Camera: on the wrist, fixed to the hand. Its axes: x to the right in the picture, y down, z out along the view.
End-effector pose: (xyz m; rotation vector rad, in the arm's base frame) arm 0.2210 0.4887 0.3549 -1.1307 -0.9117 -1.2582
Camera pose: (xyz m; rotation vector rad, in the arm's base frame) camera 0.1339 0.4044 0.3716 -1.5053 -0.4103 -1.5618
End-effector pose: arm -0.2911 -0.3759 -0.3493 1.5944 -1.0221 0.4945
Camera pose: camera -0.1908 -0.3060 -0.3539 0.9998 -1.0215 0.2952
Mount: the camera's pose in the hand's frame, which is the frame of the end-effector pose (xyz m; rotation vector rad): 0.0257 -0.0850 -0.0842 -0.5853 0.1176 0.0741
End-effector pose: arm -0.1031 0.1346 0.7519 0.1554 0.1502 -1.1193
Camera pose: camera -0.1723 0.0924 0.6603 -0.2941 0.5637 -0.9523
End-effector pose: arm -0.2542 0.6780 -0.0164 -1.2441 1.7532 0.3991
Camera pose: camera -0.2234 0.5677 0.0266 -1.6329 1.8510 0.9483
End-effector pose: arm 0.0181 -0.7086 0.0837 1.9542 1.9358 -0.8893
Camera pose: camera -0.0454 -0.6321 0.1550 1.7286 1.8859 -0.1513
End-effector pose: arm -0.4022 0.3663 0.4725 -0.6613 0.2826 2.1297
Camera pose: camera -0.3169 0.3992 0.3912 -1.1245 -0.2744 2.2557
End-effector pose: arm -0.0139 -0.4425 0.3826 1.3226 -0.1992 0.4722
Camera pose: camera 0.0359 -0.3703 0.2973 0.7153 -0.2653 0.5045
